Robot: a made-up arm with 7 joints.
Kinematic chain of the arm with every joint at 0, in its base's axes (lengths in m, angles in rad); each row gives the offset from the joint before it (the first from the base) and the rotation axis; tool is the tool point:
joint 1: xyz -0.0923 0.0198 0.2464 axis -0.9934 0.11 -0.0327
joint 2: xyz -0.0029 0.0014 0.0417 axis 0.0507 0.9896 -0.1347
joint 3: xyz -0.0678 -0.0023 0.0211 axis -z
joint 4: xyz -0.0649 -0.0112 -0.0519 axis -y
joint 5: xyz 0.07 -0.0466 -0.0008 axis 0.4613 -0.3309 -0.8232
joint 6: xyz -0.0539 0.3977 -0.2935 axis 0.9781 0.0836 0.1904
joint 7: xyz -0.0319 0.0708 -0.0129 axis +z
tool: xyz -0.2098 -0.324 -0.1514
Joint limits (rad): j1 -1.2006..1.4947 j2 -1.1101..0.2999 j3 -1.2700..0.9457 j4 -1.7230..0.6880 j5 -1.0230..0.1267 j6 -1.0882..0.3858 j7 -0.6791..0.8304
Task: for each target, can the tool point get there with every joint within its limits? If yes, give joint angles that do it. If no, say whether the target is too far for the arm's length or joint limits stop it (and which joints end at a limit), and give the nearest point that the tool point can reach.
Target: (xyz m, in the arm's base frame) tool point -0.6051 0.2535 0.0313
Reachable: yes | joints 0.5081 -0.6307 0.7590 -1.1726 -0.2777 -0.4901 -0.2551
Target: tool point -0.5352 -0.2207 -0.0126
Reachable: yes | joints 0.8988 -0.5288 0.0237 -0.3937 -0.0734 -0.8549 -0.2344
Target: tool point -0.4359 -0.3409 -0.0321
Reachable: yes | joints -0.9442 -0.2880 -0.6905 -1.3984 -0.4496 -0.2706 -0.0002
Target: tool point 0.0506 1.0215 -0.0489
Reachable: no: joint limits stop it (at a limit: joint 1, joint 2, joint 5, joint 6, joint 7) | nearest point 0.0034 0.7766 0.0188 | short by 0.258 m
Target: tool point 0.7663 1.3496 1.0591
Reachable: no: too far | nearest point 0.2311 0.6013 0.5592 | short by 1.047 m
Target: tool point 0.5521 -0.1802 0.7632
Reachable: no: joint limits stop it (at a limit: joint 2, joint 3, joint 5, joint 6, joint 7) | nearest point 0.4812 -0.1601 0.7136 | short by 0.089 m
